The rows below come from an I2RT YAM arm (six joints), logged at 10 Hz.
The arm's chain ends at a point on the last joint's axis. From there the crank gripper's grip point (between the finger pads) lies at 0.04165 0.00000 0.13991 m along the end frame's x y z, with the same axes.
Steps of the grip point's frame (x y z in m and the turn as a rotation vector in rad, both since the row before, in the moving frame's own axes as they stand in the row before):
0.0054, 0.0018, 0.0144, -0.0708, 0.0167, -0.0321
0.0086, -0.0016, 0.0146, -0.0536, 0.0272, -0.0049
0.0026, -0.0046, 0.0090, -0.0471, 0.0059, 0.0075
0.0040, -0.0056, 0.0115, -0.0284, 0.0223, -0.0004
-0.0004, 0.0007, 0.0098, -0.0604, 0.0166, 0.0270
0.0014, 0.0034, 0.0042, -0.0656, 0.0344, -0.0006
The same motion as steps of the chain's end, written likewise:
0.0029, -0.0067, 0.0154, -0.0708, 0.0167, -0.0321
0.0048, -0.0089, 0.0160, -0.0536, 0.0272, -0.0049
0.0018, -0.0115, 0.0094, -0.0471, 0.0059, 0.0075
0.0009, -0.0095, 0.0125, -0.0284, 0.0223, -0.0004
-0.0026, -0.0089, 0.0108, -0.0604, 0.0166, 0.0270
-0.0034, -0.0057, 0.0060, -0.0656, 0.0344, -0.0006

